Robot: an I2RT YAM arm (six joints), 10 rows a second.
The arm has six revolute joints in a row. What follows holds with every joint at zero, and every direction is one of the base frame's.
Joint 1 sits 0.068 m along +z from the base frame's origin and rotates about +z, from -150 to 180 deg.
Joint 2 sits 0.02 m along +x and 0.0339 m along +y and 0.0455 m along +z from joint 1 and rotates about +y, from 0 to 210 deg.
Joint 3 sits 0.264 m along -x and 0.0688 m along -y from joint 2 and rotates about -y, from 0 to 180 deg.
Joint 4 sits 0.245 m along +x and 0.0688 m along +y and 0.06 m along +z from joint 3 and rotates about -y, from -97 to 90 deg.
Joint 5 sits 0.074 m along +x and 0.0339 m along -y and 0.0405 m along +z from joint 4 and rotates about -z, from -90 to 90 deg.
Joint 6 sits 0.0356 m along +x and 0.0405 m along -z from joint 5 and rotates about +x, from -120 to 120 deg.
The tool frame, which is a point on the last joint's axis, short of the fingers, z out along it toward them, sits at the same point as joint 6; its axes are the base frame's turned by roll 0, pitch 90 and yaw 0 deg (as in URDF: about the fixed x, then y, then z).
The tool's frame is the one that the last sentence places.
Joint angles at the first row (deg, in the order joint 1, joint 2, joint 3, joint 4, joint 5, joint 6):
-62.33, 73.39, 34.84, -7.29, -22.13, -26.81
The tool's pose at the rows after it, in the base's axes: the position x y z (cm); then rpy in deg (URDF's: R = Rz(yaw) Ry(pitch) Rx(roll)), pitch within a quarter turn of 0, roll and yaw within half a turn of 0:
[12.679 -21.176 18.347 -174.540 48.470 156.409]
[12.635 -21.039 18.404 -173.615 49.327 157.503]
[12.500 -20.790 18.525 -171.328 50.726 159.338]
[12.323 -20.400 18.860 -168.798 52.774 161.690]
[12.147 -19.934 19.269 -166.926 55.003 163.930]
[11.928 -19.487 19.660 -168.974 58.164 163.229]
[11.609 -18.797 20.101 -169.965 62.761 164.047]
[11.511 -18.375 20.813 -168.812 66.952 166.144]
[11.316 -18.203 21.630 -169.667 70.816 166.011]
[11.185 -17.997 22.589 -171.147 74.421 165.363]
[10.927 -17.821 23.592 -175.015 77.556 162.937]
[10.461 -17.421 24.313 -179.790 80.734 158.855]
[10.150 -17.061 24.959 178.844 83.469 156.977]
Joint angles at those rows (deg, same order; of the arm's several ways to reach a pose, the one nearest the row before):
-62.33, 73.08, 34.47, -7.23, -23.09, -26.81
-62.32, 72.48, 33.89, -6.30, -23.41, -27.05
-62.31, 71.21, 32.73, -4.48, -23.33, -27.27
-62.32, 69.22, 31.45, -2.65, -23.76, -27.34
-62.32, 67.02, 30.29, -1.27, -24.83, -27.16
-62.69, 65.00, 29.25, -0.07, -27.78, -25.36
-63.14, 62.02, 27.25, 2.82, -31.59, -23.22
-63.19, 59.70, 26.15, 5.97, -33.94, -20.98
-63.79, 57.98, 25.78, 8.51, -36.44, -18.18
-64.16, 56.27, 25.78, 10.63, -38.61, -15.16
-64.98, 54.67, 26.19, 11.80, -41.58, -12.34
-65.99, 52.40, 25.52, 13.97, -43.90, -9.07
-66.43, 50.42, 24.86, 16.44, -44.21, -6.26

